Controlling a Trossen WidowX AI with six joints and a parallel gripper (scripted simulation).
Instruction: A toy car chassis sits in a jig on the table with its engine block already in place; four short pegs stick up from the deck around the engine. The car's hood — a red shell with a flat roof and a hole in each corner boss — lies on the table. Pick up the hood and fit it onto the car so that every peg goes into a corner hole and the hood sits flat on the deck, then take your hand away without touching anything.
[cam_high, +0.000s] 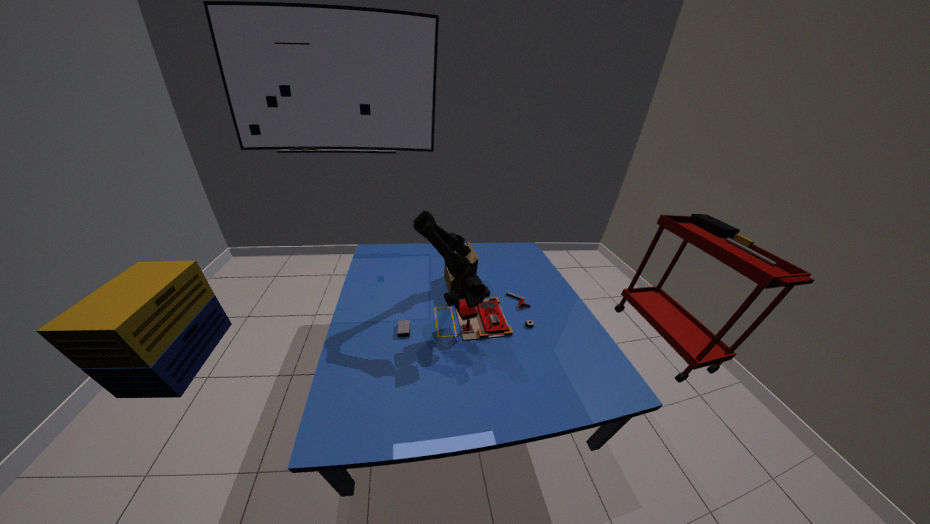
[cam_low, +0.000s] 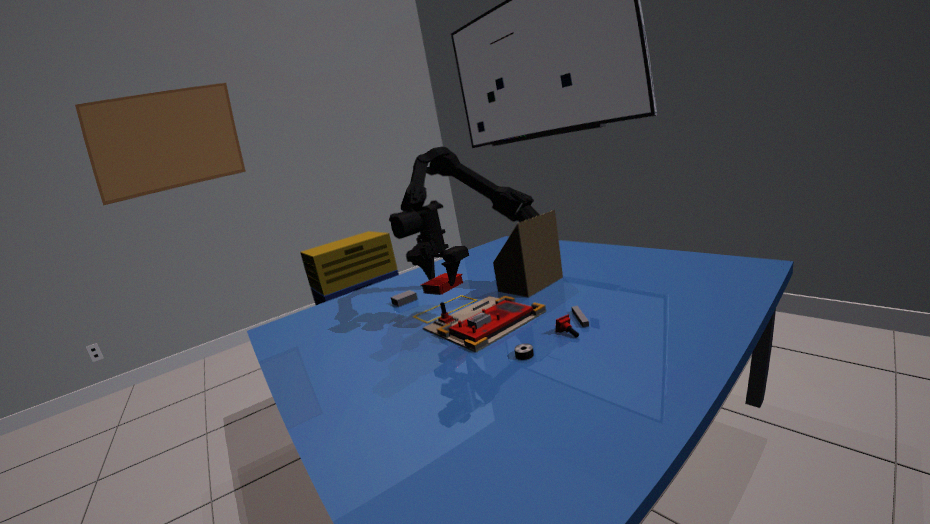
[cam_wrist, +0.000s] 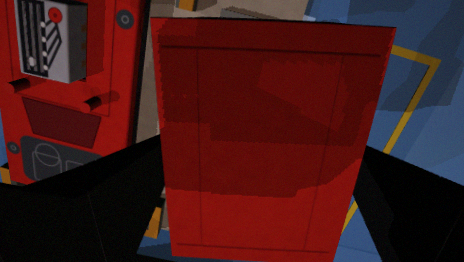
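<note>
Now: the grey engine block 20 mm ahead of my gripper tip, 140 mm to the left of it and 80 mm below it. The rest, counted from my gripper tip: black ring: 60 mm ahead, 310 mm to the left, 100 mm below; red hood: 10 mm above; grey bar: 150 mm behind, 330 mm to the left, 100 mm below.
</note>
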